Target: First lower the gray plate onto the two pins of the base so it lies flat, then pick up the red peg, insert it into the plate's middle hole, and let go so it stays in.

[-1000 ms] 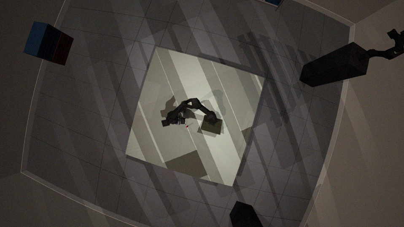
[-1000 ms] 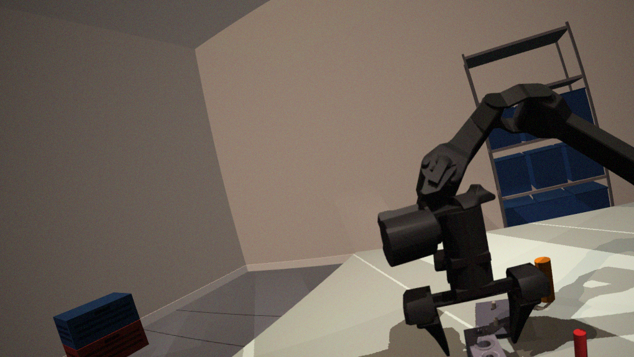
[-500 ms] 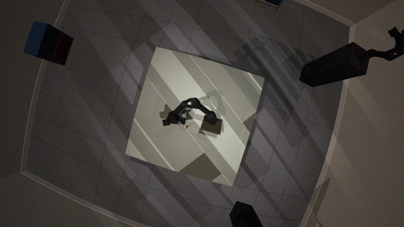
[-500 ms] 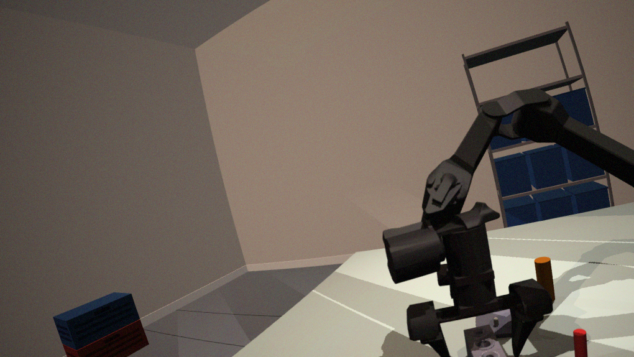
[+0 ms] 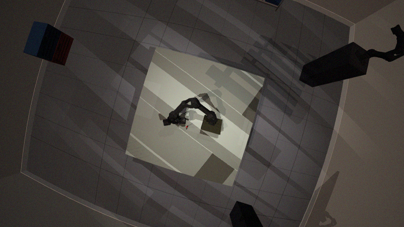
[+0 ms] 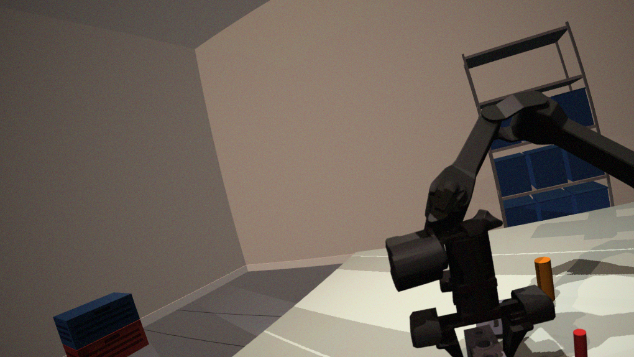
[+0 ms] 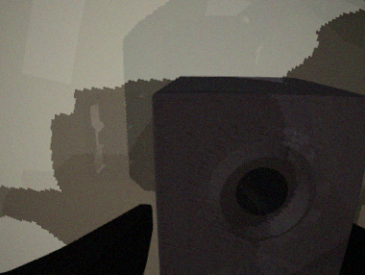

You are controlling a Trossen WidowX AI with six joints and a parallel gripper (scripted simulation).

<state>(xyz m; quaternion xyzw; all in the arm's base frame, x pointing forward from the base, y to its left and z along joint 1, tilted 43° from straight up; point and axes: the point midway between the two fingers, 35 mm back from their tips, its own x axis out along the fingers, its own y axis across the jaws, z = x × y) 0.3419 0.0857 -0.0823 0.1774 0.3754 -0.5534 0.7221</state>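
Now: the dark base 15 cm to the right of my gripper tip. Also, from my gripper tip: gray plate 3 cm above; red peg 12 cm behind, 3 cm above, 2 cm to the left; orange cylinder 21 cm to the right, 9 cm behind, 3 cm above.
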